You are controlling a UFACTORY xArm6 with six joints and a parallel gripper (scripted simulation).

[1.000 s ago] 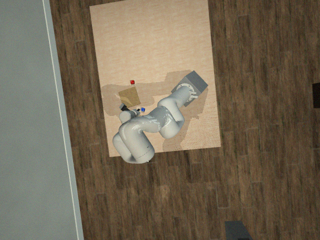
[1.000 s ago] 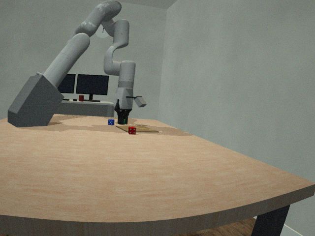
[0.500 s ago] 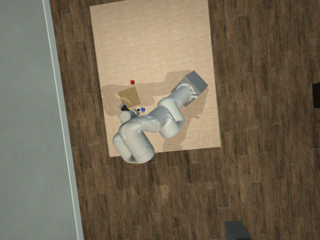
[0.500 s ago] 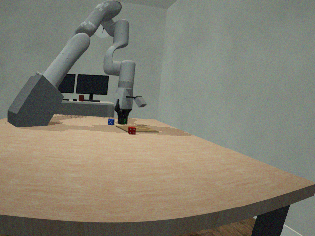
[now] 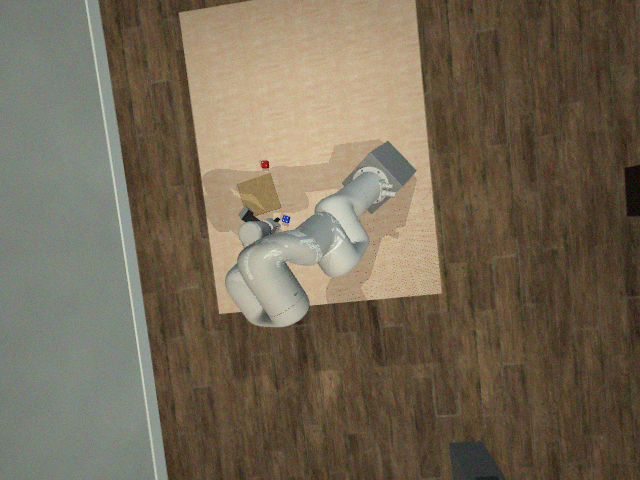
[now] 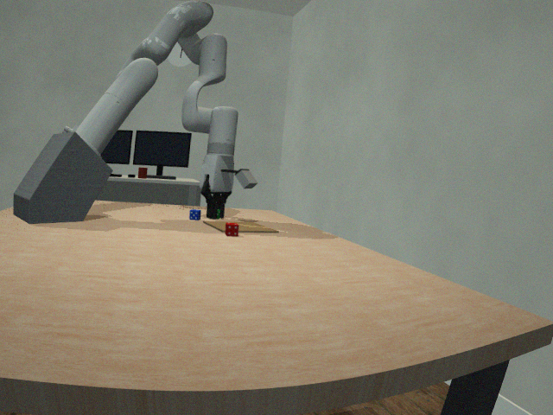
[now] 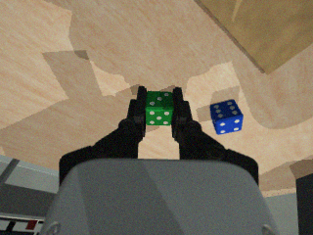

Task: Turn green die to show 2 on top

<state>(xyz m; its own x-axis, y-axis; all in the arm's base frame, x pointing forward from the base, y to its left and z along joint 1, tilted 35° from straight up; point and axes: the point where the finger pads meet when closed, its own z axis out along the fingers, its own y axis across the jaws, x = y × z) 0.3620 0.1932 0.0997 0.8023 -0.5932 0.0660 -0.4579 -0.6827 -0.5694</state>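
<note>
Now: hand 130 mm to the left of the tan mat, 80 mm short of it and 20 mm above it. The rest, counted from my hand: blue die: 50 mm to the right, 50 mm behind, 10 mm below; red die: 250 mm to the right, 70 mm ahead, 10 mm below; green die: 10 mm below.
</note>
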